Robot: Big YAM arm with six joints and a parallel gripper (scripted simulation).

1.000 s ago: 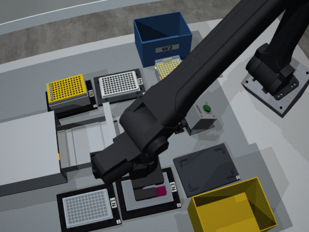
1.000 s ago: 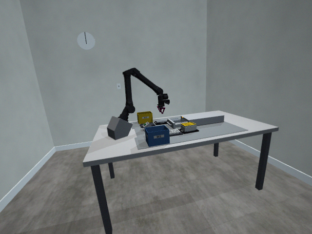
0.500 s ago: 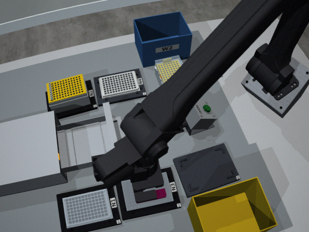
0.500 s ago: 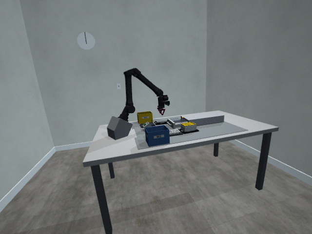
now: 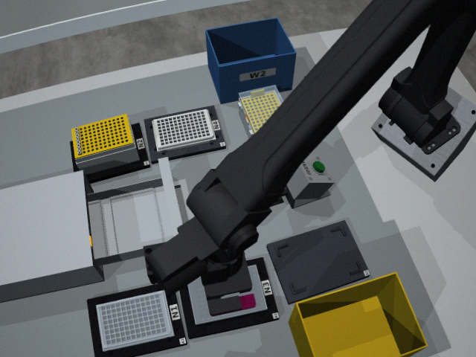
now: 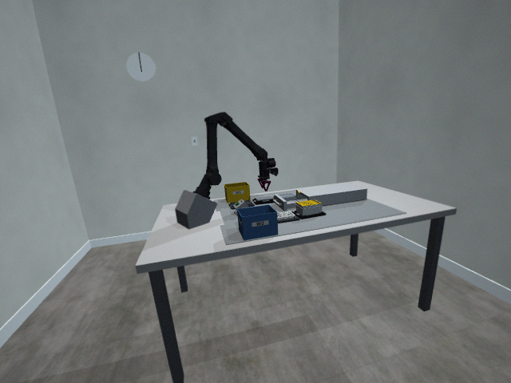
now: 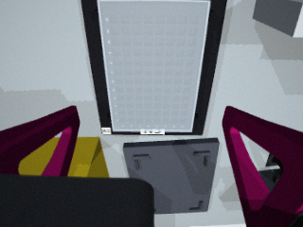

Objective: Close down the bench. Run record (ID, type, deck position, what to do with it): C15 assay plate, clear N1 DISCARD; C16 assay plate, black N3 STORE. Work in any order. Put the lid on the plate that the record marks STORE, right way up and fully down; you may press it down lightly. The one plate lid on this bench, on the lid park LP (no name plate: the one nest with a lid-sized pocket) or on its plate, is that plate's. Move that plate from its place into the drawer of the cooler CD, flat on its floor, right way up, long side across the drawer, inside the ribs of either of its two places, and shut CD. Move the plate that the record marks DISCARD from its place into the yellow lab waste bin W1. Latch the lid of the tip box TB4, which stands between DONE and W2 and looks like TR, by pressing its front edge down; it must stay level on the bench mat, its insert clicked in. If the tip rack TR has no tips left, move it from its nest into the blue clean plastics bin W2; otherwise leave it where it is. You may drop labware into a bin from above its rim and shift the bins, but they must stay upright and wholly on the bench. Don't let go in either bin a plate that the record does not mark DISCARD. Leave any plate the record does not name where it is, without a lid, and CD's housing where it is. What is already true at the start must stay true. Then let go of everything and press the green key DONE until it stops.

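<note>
Right now the plate lid is 70 mm below my hand. Round my hand: nest n1 (170 mm ahead, 90 mm below, 20 mm to the right); then nest N3 (90 mm below); then black plate (80 mm below).
</note>
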